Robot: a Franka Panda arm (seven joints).
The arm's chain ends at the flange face. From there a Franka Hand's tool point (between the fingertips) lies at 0.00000 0.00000 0.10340 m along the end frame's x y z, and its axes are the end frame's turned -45 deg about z.
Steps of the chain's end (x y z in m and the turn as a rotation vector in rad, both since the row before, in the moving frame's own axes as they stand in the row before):
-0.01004 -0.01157 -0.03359 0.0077 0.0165 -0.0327
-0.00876 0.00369 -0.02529 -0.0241 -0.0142 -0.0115
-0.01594 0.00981 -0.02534 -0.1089 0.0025 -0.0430
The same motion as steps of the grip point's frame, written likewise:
0.00286 -0.01467 -0.03361 -0.0062 0.0171 -0.0327
-0.01160 -0.00285 -0.02533 -0.0070 -0.0271 -0.0115
-0.02579 0.00396 -0.02595 -0.0788 -0.0752 -0.0430

